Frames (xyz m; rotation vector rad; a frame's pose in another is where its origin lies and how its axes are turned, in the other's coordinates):
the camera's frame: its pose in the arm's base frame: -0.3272 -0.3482 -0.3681 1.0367 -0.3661 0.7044
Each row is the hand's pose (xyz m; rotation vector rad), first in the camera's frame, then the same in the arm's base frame.
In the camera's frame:
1: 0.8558 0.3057 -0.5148 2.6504 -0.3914 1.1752
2: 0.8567 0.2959 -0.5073 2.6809 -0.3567 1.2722
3: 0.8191 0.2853 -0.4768 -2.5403 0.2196 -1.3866
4: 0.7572 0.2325 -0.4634 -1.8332 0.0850 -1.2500
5: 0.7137 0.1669 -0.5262 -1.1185 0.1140 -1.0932
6: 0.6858 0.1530 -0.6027 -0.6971 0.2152 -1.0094
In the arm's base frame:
1: 0.0623 0.5065 0.0887 -1.7951 0.0519 -1.0674
2: 0.0700 0.4971 0.0864 -1.7043 0.0457 -1.0911
3: 0.0513 0.4535 0.0719 -1.2933 -0.0374 -1.0082
4: 0.0431 0.4028 0.0074 -0.6218 -0.0992 -0.7591
5: 0.0535 0.4214 -0.0910 0.0170 -0.0150 -0.4437
6: 0.0393 0.4742 -0.1529 0.3629 0.1265 -0.2346

